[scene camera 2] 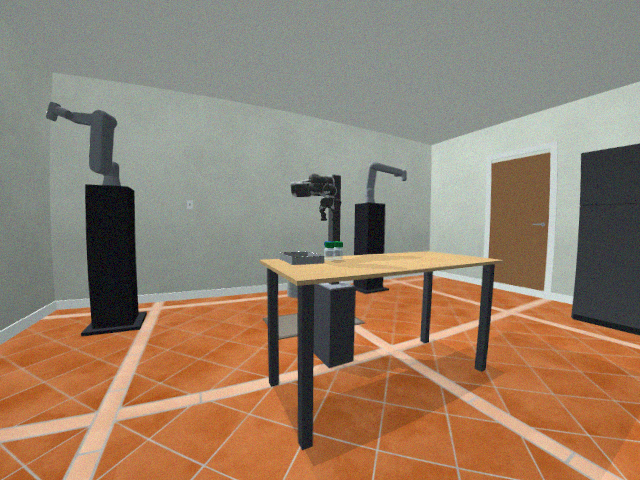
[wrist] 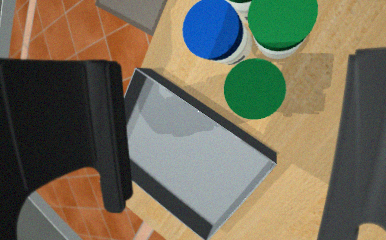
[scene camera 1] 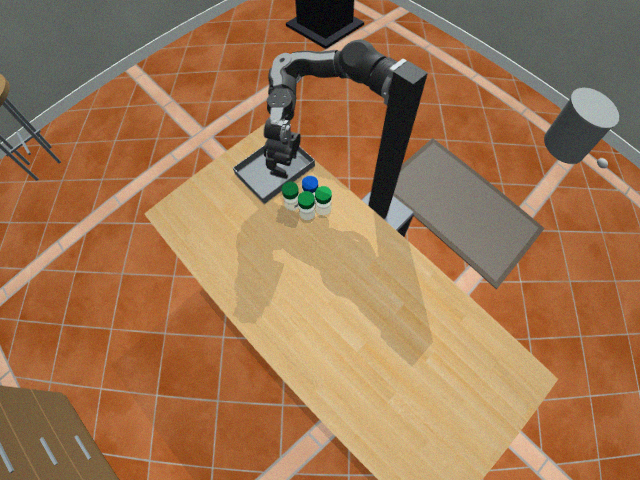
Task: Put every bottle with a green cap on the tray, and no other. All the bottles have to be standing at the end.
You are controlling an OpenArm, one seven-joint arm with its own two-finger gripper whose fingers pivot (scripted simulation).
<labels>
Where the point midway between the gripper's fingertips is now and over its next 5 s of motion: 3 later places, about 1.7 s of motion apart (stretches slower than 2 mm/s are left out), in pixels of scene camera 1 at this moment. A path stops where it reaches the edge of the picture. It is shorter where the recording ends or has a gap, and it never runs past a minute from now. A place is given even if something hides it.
My gripper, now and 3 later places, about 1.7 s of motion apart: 283,166; 286,185; 287,190; 284,177
</labels>
